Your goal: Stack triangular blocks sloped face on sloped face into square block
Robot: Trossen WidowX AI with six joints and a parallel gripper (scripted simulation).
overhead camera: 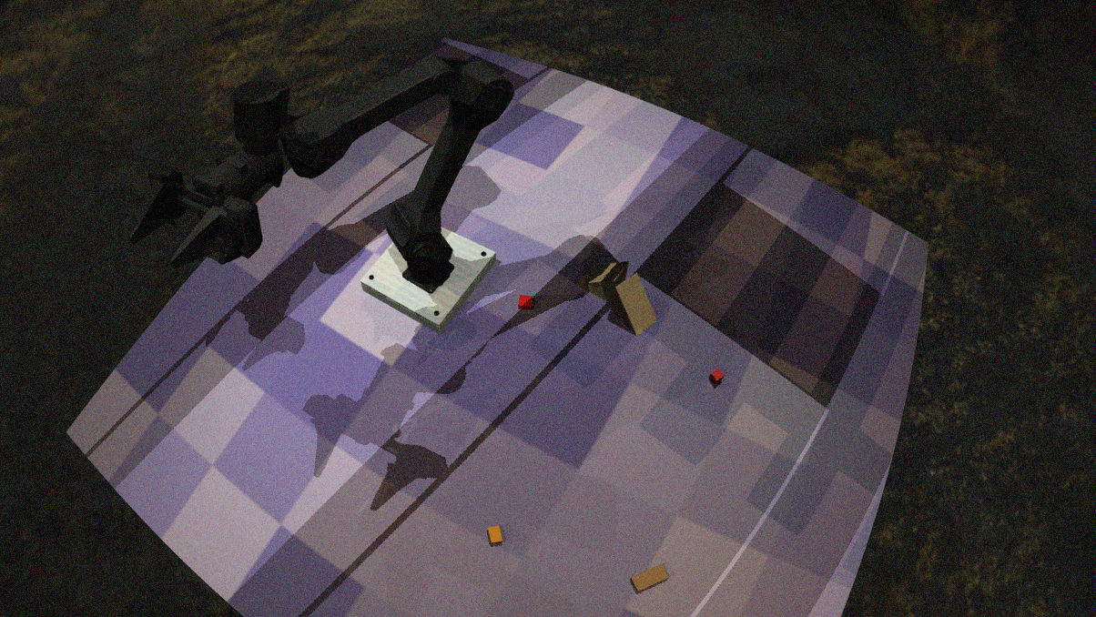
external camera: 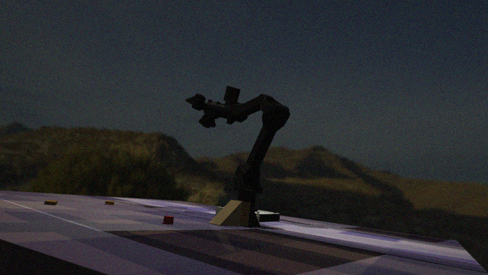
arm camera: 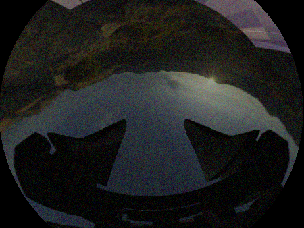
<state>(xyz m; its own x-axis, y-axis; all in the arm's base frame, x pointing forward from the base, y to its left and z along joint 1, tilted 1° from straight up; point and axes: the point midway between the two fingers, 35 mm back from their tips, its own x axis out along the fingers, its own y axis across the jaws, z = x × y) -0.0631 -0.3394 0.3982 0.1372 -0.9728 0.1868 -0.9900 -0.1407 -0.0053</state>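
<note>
The small red cube lies 530 mm ahead of my gripper tip, 460 mm to the left of it and 430 mm below it. Round my gripper tip: orange block (440 mm below, 380 mm ahead, 70 mm to the left); then flat tan block (600 mm ahead, 440 mm below, 120 mm to the left).
</note>
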